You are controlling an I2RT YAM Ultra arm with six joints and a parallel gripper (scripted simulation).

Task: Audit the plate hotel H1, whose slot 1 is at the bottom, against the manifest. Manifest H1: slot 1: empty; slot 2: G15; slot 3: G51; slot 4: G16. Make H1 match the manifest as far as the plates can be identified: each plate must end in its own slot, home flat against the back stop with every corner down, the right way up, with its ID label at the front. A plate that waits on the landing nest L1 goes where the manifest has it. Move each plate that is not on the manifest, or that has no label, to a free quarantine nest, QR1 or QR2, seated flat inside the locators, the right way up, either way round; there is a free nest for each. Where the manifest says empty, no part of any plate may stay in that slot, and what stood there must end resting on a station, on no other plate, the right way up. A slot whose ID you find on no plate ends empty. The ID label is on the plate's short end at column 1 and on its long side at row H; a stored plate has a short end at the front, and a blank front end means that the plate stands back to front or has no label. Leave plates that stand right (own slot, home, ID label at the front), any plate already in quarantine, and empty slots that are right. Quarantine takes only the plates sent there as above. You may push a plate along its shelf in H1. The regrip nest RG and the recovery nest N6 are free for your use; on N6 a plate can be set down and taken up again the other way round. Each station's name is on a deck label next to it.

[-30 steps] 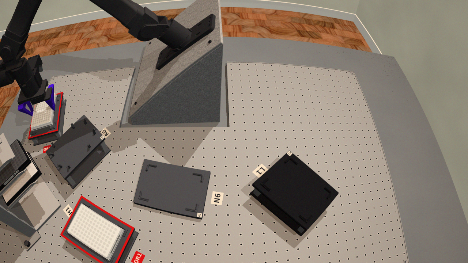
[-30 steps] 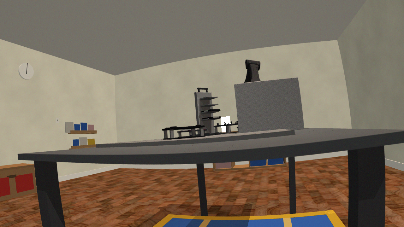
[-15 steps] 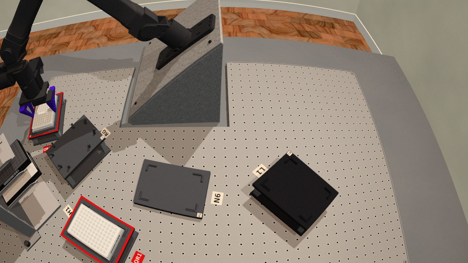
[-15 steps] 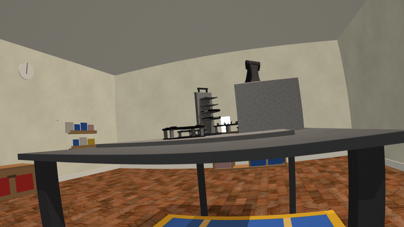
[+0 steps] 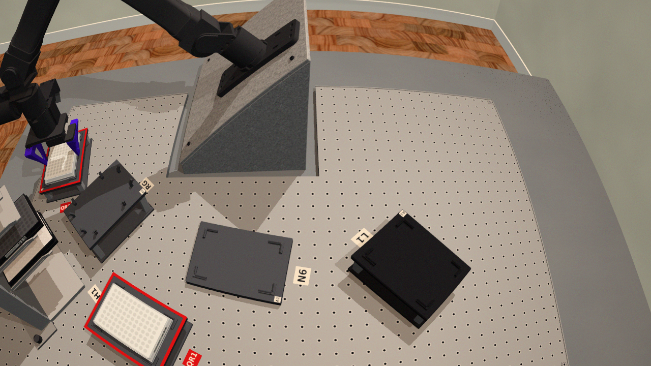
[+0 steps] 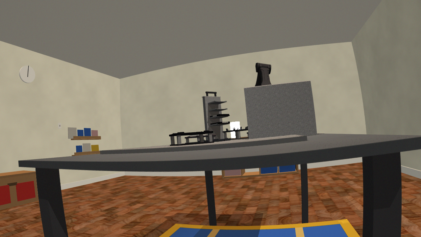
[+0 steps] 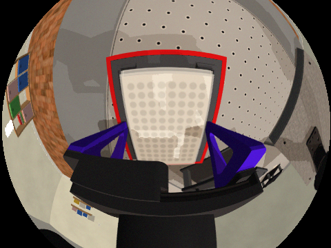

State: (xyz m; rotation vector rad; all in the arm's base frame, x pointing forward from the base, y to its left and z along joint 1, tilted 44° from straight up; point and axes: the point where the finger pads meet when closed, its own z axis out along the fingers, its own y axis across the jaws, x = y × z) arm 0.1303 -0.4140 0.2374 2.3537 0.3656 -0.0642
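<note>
Now: hand 20 mm above the quarantine nest QR2. Round my hand: plate hotel H1: 330 mm ahead, 10 mm to the left, 110 mm above; regrip nest RG: 120 mm ahead, 170 mm to the left; quarantine nest QR1: 330 mm ahead, 280 mm to the left, 20 mm below.
</note>
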